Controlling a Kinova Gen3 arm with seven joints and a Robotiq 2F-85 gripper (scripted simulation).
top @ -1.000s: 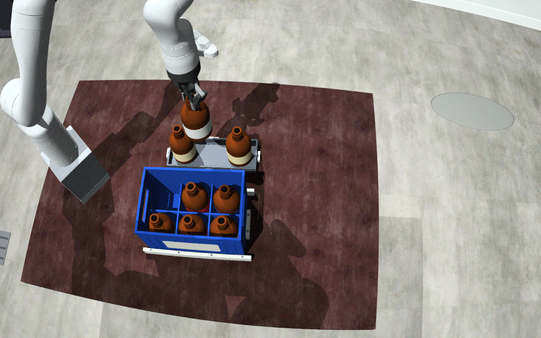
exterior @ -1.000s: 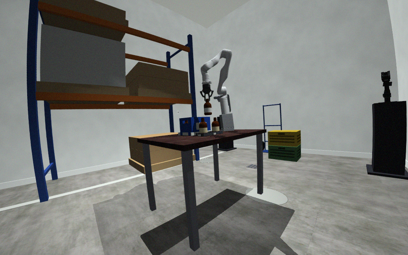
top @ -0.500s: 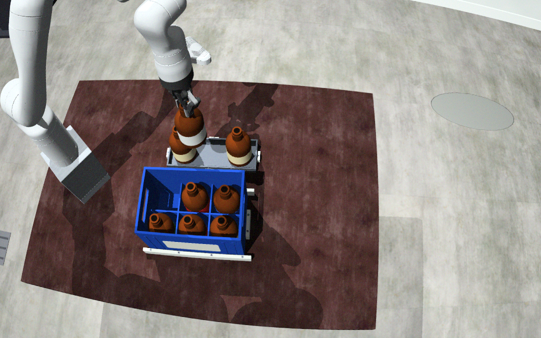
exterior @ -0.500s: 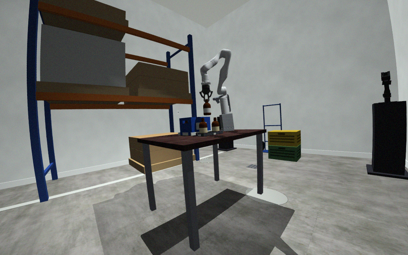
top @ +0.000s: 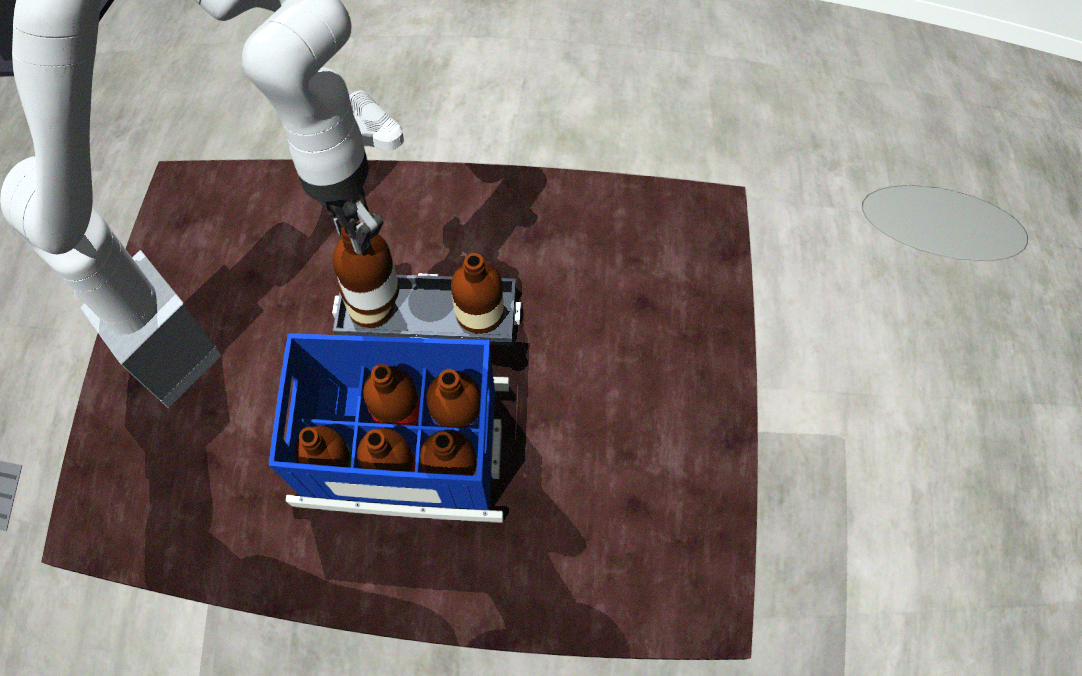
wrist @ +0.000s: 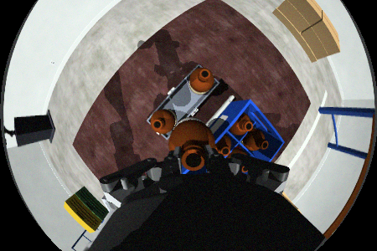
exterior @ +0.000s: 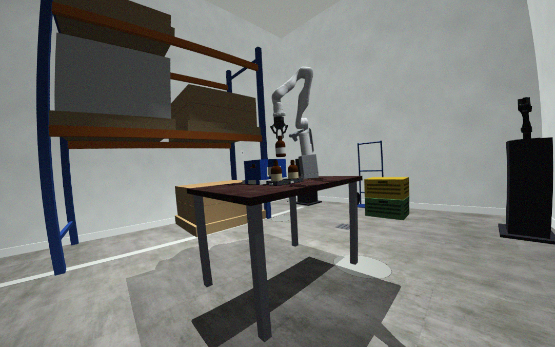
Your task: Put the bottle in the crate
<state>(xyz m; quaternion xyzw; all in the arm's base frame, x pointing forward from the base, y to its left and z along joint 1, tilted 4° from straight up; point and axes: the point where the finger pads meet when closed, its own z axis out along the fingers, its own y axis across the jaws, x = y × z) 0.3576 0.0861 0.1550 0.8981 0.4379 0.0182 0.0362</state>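
My hand is 70 mm above the brown bottle. The rest, counted from my hand: grey tray: 30 mm ahead, 70 mm to the left, 320 mm below; then crate: 40 mm ahead, 150 mm to the right, 250 mm below.
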